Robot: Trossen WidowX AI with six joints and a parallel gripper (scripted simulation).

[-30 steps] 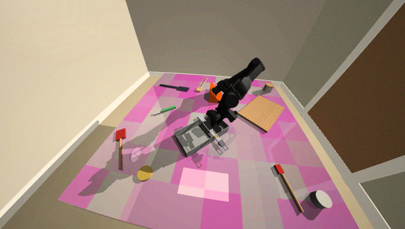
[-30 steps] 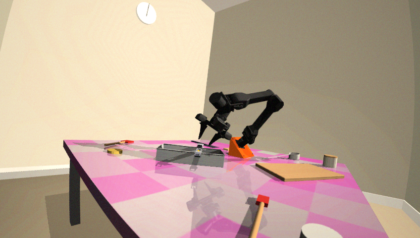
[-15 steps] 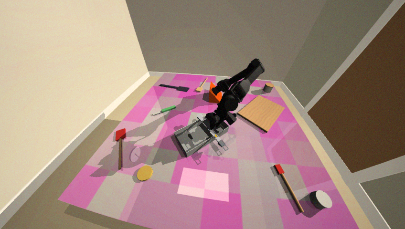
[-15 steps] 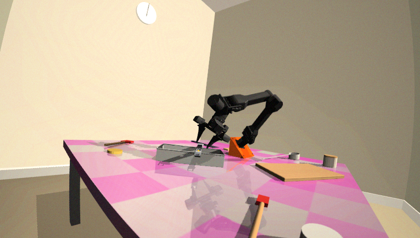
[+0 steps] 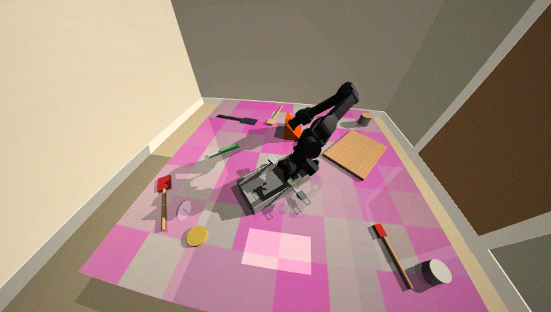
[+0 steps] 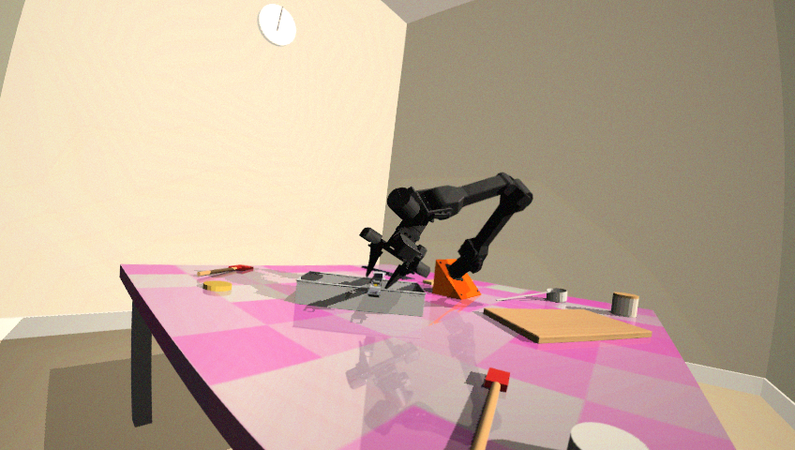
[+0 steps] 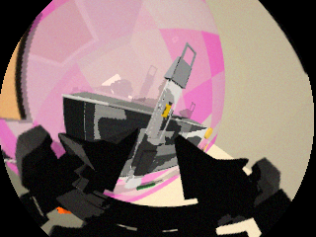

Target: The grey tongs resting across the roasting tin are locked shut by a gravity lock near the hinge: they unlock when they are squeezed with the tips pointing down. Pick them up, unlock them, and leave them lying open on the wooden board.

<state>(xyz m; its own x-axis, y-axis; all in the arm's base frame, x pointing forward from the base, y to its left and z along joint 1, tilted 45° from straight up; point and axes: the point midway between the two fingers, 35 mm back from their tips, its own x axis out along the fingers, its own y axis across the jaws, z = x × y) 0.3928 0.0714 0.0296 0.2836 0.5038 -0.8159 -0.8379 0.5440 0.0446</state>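
Now: gripper tip 3 cm to the right of the yellow lock piece and 2 cm short of it. Also, from my gripper tip: green-handled knife: 41 cm to the right, 13 cm behind, 6 cm below; roasting tin: 6 cm to the right, 4 cm below, 1 cm behind; yellow disc: 29 cm ahead, 27 cm to the right, 6 cm below.
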